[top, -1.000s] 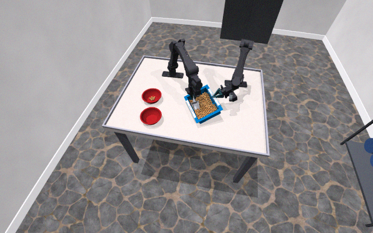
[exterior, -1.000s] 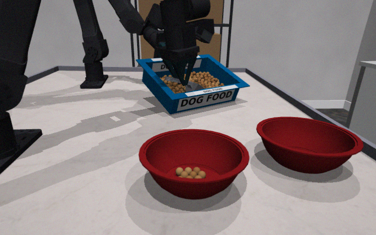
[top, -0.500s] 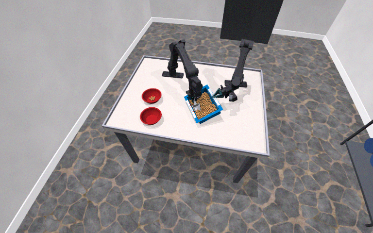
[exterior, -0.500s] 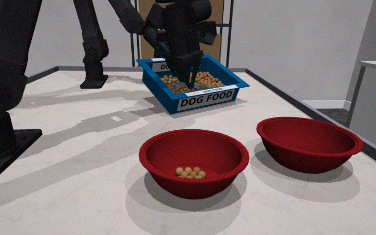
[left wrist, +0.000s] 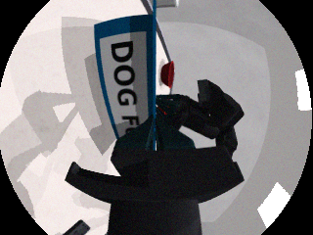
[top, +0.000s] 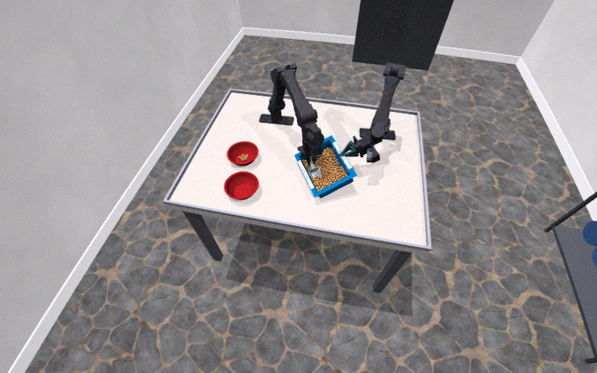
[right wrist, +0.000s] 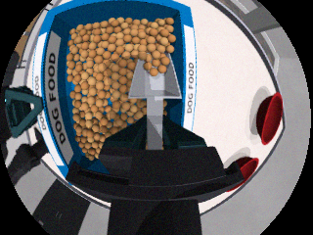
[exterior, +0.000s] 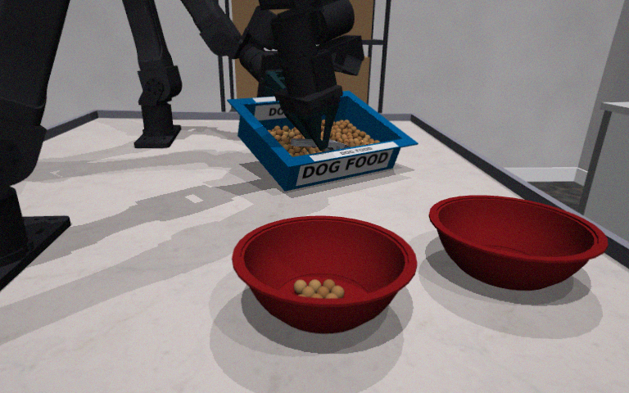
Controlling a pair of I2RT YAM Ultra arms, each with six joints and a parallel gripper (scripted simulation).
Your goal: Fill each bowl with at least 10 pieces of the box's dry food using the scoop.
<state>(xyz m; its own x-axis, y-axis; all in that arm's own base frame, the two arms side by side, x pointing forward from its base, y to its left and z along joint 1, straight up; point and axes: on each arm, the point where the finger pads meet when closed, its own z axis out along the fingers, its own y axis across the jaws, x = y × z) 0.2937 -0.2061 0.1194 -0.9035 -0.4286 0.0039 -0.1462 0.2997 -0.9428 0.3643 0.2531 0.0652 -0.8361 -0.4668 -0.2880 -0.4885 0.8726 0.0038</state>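
Now: the blue dog food box 10 mm ahead of my right hand, 70 mm to the left of it and 10 mm above it. The rest, counted from my right hand: grey scoop (30 mm ahead, 20 mm to the left, 20 mm below).
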